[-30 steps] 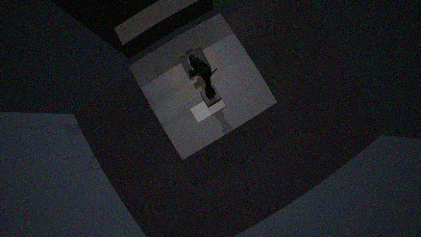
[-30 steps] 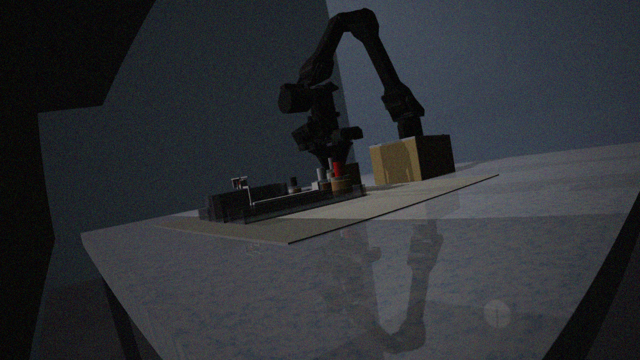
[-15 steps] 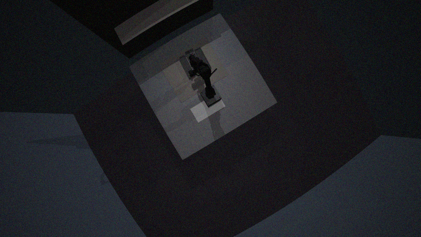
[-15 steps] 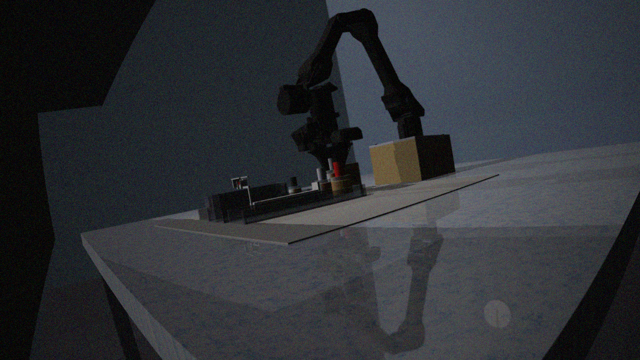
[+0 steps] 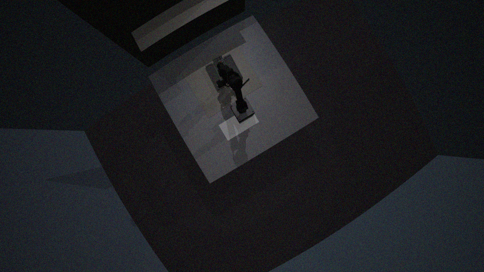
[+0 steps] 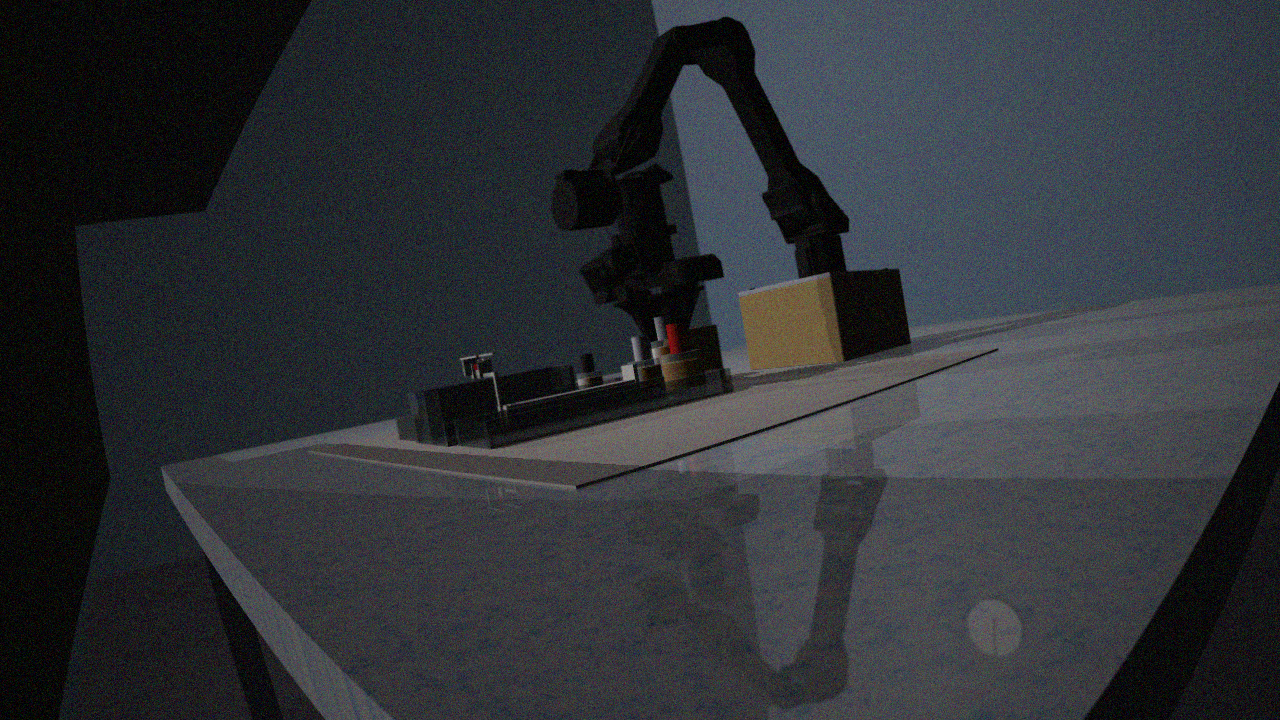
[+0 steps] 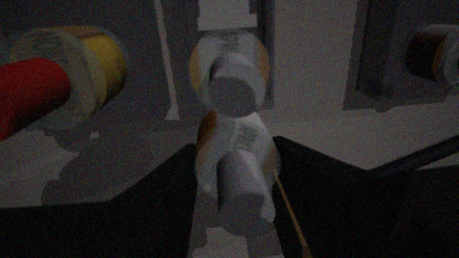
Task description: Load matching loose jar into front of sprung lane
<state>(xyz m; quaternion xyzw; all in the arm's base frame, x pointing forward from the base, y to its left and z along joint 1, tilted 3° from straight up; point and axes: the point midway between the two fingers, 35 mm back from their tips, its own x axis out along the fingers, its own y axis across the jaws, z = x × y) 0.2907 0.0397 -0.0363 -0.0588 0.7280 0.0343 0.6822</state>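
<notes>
My gripper tip is 90 mm short of the pale mat, 50 mm above it and 40 mm to the right of it. From my gripper tip the other things lie so: thin dark rod: 160 mm to the right, 40 mm below, 30 mm behind; then pusher lane: 180 mm ahead, 30 mm below; then pale pusher plate: 150 mm ahead, 10 mm to the right.
</notes>
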